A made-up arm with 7 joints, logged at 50 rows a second.
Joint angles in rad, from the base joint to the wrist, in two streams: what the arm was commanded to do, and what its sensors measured. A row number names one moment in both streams.
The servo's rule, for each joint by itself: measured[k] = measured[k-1] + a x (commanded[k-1-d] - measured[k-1]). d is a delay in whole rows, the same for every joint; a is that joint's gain. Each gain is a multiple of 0.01, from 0.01 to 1. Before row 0 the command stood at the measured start. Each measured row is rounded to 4 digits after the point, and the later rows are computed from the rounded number. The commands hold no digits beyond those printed.
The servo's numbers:
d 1
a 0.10 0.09 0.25 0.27 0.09 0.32 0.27
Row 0, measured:
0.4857, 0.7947, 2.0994, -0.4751, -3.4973, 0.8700, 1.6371
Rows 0 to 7, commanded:
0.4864, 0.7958, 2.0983, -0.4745, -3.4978, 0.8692, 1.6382
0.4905, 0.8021, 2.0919, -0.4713, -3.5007, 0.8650, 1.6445
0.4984, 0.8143, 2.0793, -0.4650, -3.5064, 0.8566, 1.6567
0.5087, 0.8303, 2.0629, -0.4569, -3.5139, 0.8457, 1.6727
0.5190, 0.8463, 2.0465, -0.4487, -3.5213, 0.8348, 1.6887
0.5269, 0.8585, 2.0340, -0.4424, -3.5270, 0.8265, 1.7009
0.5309, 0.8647, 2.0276, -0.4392, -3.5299, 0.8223, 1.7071
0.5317, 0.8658, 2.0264, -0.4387, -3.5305, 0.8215, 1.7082
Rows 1 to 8, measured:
0.4857, 0.7947, 2.0994, -0.4751, -3.4973, 0.8700, 1.6371
0.4858, 0.7948, 2.0991, -0.4749, -3.4973, 0.8697, 1.6374
0.4863, 0.7955, 2.0973, -0.4739, -3.4976, 0.8682, 1.6393
0.4875, 0.7972, 2.0928, -0.4715, -3.4984, 0.8645, 1.6440
0.4896, 0.8002, 2.0853, -0.4676, -3.4998, 0.8585, 1.6517
0.4925, 0.8043, 2.0756, -0.4625, -3.5017, 0.8509, 1.6617
0.4959, 0.8092, 2.0652, -0.4571, -3.5040, 0.8431, 1.6723
0.4994, 0.8142, 2.0558, -0.4523, -3.5063, 0.8364, 1.6817

